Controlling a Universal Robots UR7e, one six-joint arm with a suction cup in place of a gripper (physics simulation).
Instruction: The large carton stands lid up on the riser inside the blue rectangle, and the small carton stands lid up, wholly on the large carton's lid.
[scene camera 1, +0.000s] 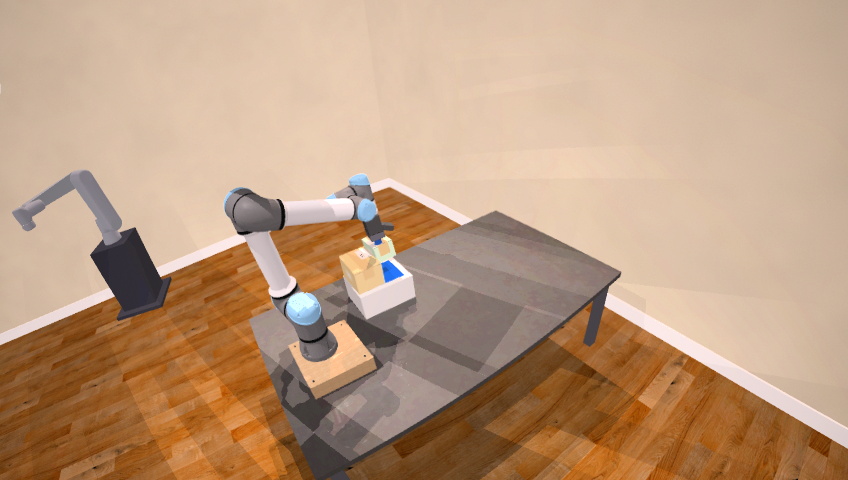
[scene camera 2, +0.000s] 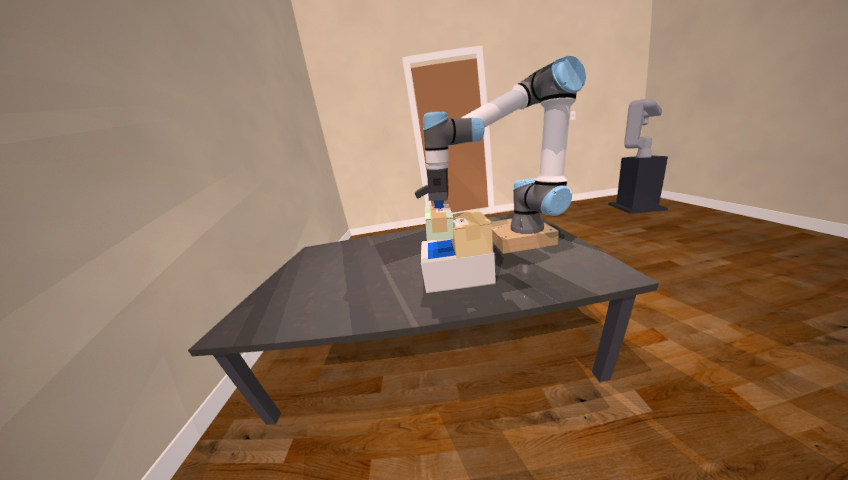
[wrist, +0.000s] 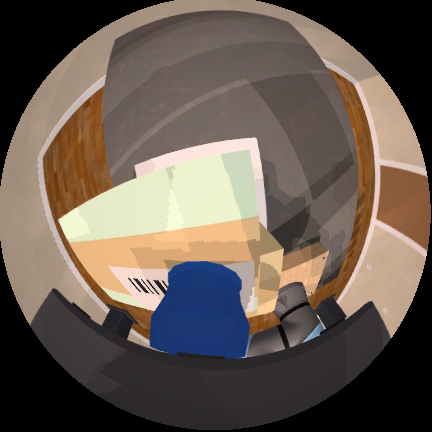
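The large carton (scene camera 1: 360, 276) (scene camera 2: 474, 237) (wrist: 270, 280) stands upright, its labelled face up, on the robot-base end of the white riser (scene camera 1: 389, 298) (scene camera 2: 458, 273) (wrist: 215, 148). The blue rectangle (scene camera 1: 392, 272) (scene camera 2: 440, 250) shows beside it, and no blue shows on the carton's base side. My suction cup (scene camera 1: 378, 241) (scene camera 2: 438, 204) (wrist: 205, 280) is on the labelled top of the small carton (scene camera 1: 385, 249) (scene camera 2: 439, 226) (wrist: 185, 200), pale green with orange tape. It holds this carton upright beside the large carton, its lower part below the large lid's level. Whether they touch is unclear.
The riser stands on the grey table (scene camera 1: 476, 279) (scene camera 2: 333, 297) (wrist: 215, 65). My arm's wooden base block (scene camera 1: 342, 368) (scene camera 2: 526, 239) (wrist: 305, 267) is near the large carton's side. A second grey arm on a dark pedestal (scene camera 1: 127, 273) (scene camera 2: 641, 181) stands off the table.
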